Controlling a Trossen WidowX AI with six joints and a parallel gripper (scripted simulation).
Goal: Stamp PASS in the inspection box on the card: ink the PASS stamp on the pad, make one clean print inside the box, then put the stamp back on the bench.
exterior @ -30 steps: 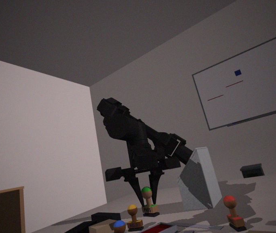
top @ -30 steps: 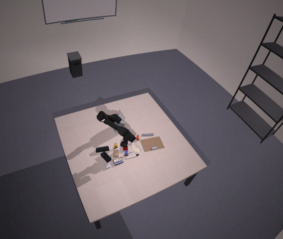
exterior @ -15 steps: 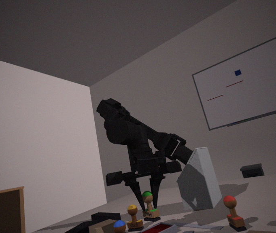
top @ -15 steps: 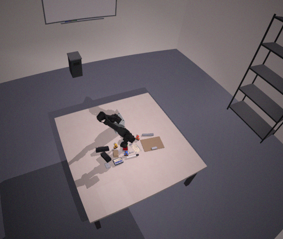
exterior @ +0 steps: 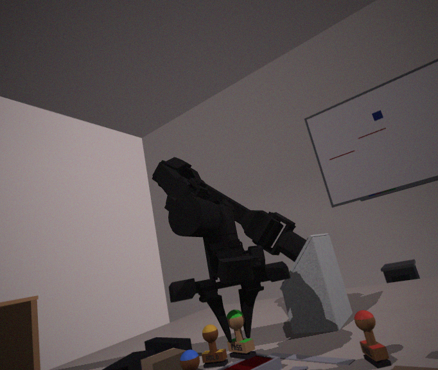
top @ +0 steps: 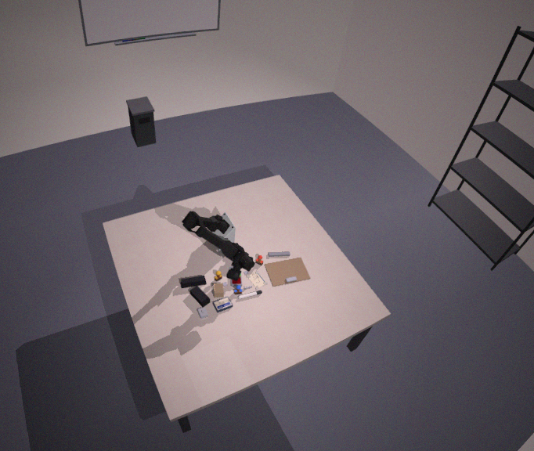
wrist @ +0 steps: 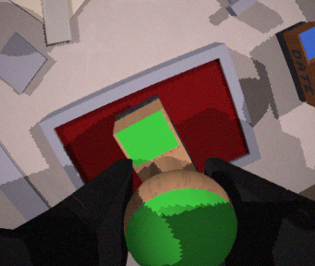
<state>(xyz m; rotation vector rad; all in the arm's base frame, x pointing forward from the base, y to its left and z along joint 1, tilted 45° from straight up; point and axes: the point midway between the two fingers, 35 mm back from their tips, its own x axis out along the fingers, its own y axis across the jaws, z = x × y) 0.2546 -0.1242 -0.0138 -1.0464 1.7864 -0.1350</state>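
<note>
Now: gripper tip 5 cm above the red ink pad. From my gripper tip the other things lie so: cream card: 6 cm ahead, 10 cm to the left, 5 cm below; yellow-knobbed stamp: 6 cm behind, 8 cm to the right, 3 cm below; blue-knobbed stamp: 8 cm ahead, 4 cm to the right, 3 cm below.
</note>
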